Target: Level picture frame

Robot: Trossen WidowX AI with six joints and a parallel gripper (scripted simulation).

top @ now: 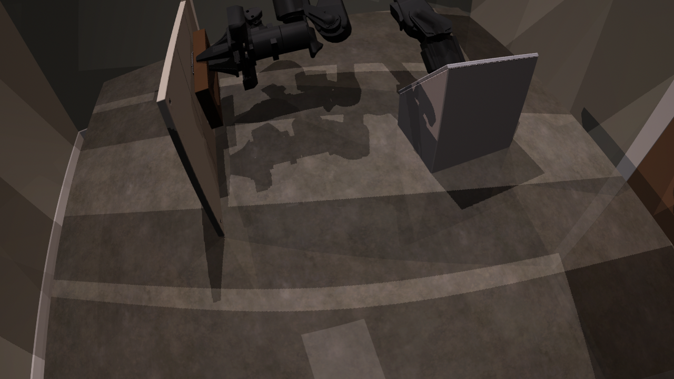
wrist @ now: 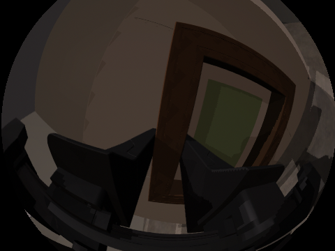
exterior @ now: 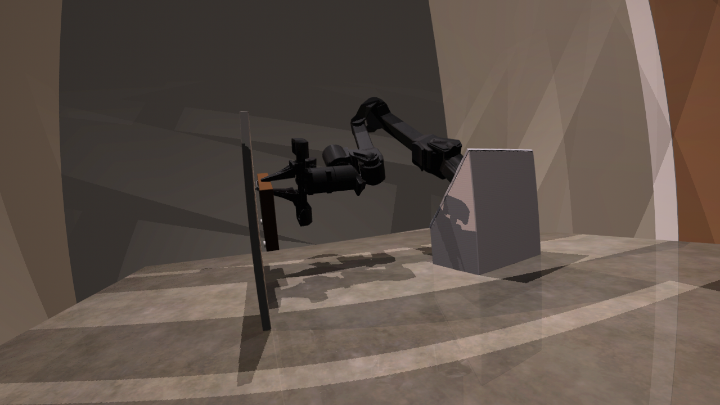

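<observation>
My gripper tip is now 50 mm above the brown wooden picture frame and 20 mm to the left of it. The rest, counted from my gripper tip: wall panel: 60 mm below, 10 mm to the right, 10 mm ahead.
</observation>
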